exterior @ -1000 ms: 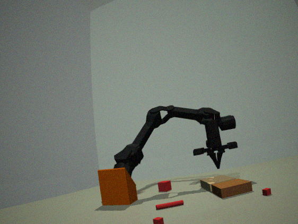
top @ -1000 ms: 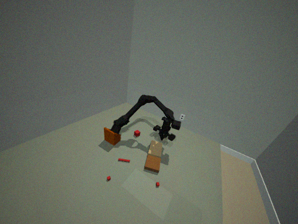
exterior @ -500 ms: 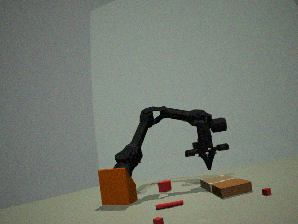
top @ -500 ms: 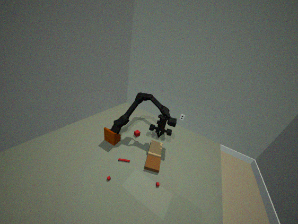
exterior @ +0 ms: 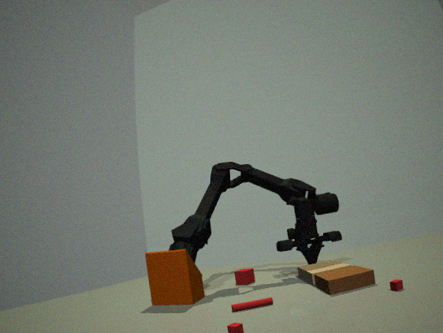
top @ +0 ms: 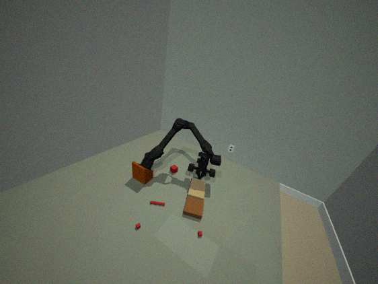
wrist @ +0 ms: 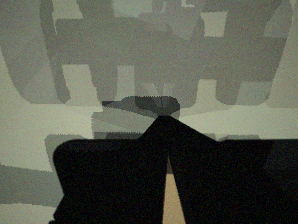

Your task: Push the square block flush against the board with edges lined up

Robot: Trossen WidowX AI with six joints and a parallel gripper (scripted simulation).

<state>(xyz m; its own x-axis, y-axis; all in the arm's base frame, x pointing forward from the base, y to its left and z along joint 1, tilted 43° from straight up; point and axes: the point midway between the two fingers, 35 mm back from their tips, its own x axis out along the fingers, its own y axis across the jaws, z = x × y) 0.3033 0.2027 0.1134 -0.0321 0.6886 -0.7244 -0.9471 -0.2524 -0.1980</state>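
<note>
My gripper tip is 30 mm short of the tan board, 100 mm to the left of it and 10 mm below it. Round my gripper tip: red rod: 100 mm behind, 330 mm to the right; brown square block: 80 mm ahead, 230 mm to the right, 10 mm above.
</note>
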